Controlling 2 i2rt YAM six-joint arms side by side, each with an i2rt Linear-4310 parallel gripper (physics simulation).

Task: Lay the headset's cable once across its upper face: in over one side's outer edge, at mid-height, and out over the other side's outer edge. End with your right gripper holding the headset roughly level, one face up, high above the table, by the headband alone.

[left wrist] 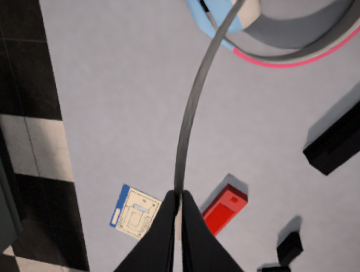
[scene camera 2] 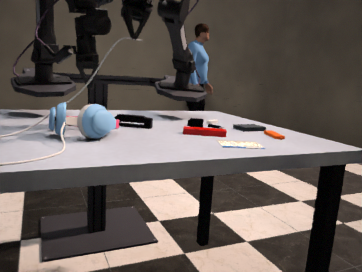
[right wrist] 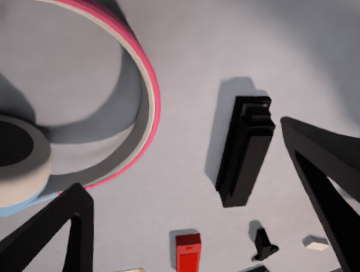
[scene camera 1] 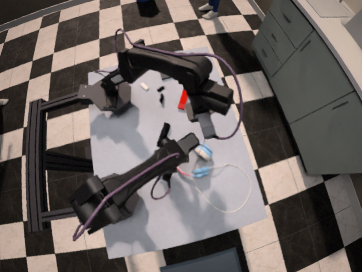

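Where they show: left gripper, fingertip midpoint: (left wrist: 178, 199) (scene camera 2: 133, 39); right gripper, fingertip midpoint: (scene camera 2: 89, 86) (right wrist: 176, 162); left arm's base, origin of the base link: (scene camera 2: 180, 87) (scene camera 1: 111, 92); right arm's base, origin of the base link: (scene camera 2: 44, 81).
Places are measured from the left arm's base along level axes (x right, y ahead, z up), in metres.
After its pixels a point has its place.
The headset (scene camera 1: 200, 173) @[x 0.463, y 0.461, z -0.075 m] (scene camera 2: 98, 122) @[x 0.350, y 0.530, z -0.077 m] (right wrist: 25, 172) @[x 0.355, y 0.448, z -0.058 m] lies on the table with blue and cream ear cups and a pink and grey headband (right wrist: 156, 100) @[x 0.356, y 0.336, z -0.091 m]. Its pale cable (scene camera 1: 250, 185) @[x 0.556, y 0.743, z -0.125 m] (scene camera 2: 102, 61) @[x 0.341, y 0.465, z 0.083 m] (left wrist: 187, 120) @[x 0.296, y 0.469, z 0.145 m] loops on the table, then rises over the ear cups to my left gripper (scene camera 2: 135, 38) @[x 0.257, y 0.465, z 0.148 m] (left wrist: 178, 199) @[x 0.257, y 0.465, z 0.148 m]. The left gripper is shut on the cable, high above the table. My right gripper (right wrist: 176, 162) @[x 0.379, y 0.323, z 0.005 m] (scene camera 2: 88, 73) is open and empty, above the table between headband and black block; its arm hides its fingers and part of the headband in scene camera 1.
A long black block (scene camera 1: 164, 132) @[x 0.229, y 0.286, z -0.089 m] (scene camera 2: 135, 121) @[x 0.227, y 0.296, z -0.108 m] (right wrist: 245, 155) @[x 0.264, y 0.277, z -0.090 m] lies beside the headband. A red block (scene camera 1: 183, 100) @[x 0.029, y 0.405, z -0.109 m] (scene camera 2: 204, 131) @[x 0.019, y 0.427, z -0.115 m] (left wrist: 225, 210) @[x 0.044, y 0.397, z -0.109 m], a printed board (scene camera 2: 241, 144) @[x -0.052, y 0.558, z -0.128 m] (left wrist: 137, 212) @[x -0.042, y 0.554, z -0.128 m], a dark flat box (scene camera 2: 249, 127) @[x -0.182, y 0.337, z -0.115 m] and an orange piece (scene camera 2: 274, 134) @[x -0.223, y 0.442, z -0.119 m] lie farther along the table.
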